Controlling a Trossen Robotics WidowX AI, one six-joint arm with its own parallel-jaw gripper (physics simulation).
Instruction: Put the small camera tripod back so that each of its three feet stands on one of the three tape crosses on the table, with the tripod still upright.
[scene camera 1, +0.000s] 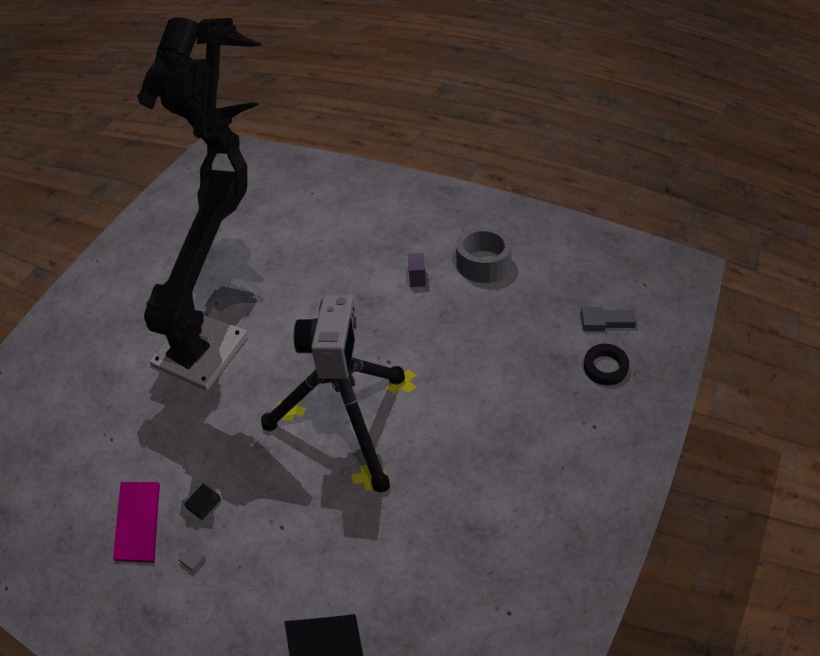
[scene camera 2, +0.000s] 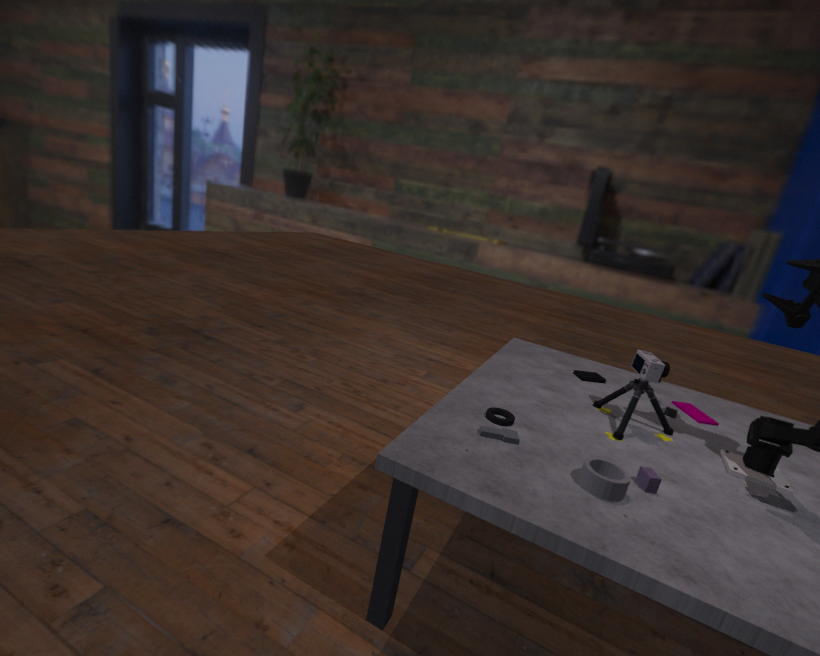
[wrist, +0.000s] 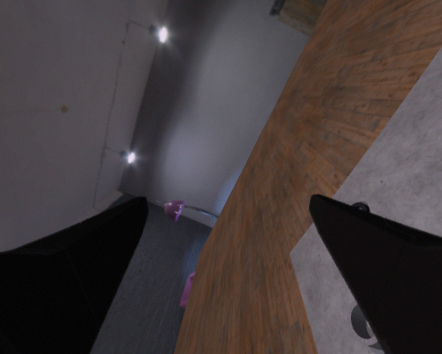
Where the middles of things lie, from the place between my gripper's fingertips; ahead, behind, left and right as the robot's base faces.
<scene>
My gripper is now 510 mm above the grey block (scene camera 1: 593, 318), 450 mm short of it and 290 mm to the right of it.
</scene>
